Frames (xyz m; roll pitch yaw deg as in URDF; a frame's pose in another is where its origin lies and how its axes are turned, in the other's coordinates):
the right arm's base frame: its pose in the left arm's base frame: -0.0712 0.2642 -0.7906 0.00 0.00 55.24
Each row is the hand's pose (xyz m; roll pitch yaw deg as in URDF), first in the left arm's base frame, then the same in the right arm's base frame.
Working: the left arm's base frame: its pose in the right arm's base frame: -0.1765 -0.2091 0.7906 0.00 0.00 -55.24

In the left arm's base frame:
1: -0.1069 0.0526 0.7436 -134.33 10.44 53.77
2: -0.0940 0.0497 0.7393 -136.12 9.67 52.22
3: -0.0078 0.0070 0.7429 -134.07 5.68 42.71
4: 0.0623 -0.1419 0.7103 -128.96 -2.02 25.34
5: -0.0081 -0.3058 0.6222 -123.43 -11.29 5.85
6: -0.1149 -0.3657 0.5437 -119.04 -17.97 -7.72
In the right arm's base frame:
1: -0.1942 -0.0913 1.5342 -134.33 10.44 -1.47
2: -0.1892 -0.1036 1.5299 -136.12 9.67 -3.02
3: -0.1752 -0.1987 1.5335 -134.07 5.68 -12.53
4: -0.2575 -0.3412 1.5009 -128.96 -2.02 -29.90
5: -0.4323 -0.3768 1.4128 -123.43 -11.29 -49.39
6: -0.5424 -0.3232 1.3343 -119.04 -17.97 -62.96

